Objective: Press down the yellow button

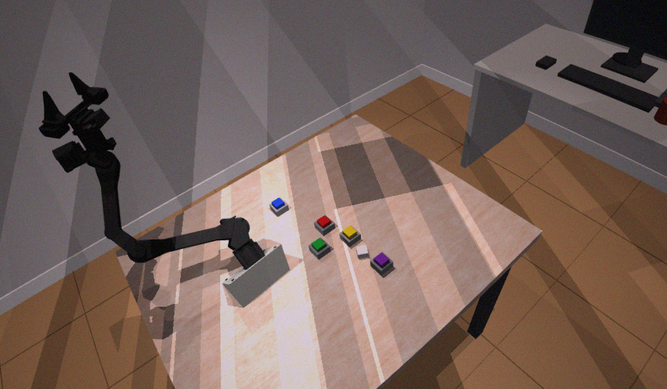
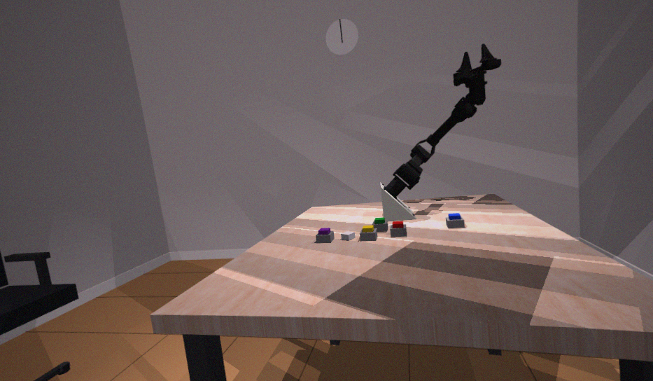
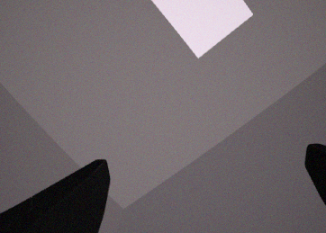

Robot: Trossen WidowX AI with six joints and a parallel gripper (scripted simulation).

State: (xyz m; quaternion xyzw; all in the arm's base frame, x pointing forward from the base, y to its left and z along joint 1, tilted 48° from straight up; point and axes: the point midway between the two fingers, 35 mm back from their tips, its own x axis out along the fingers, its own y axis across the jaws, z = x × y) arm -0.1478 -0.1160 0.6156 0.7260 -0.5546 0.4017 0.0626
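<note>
The yellow button is 46 cm ahead of my gripper tip, 45 cm to the right of it and 59 cm below it. The rest, counted from my gripper tip: blue button (37 cm ahead, 18 cm to the right, 59 cm below); red button (43 cm ahead, 36 cm to the right, 59 cm below); green button (36 cm ahead, 42 cm to the right, 59 cm below).
</note>
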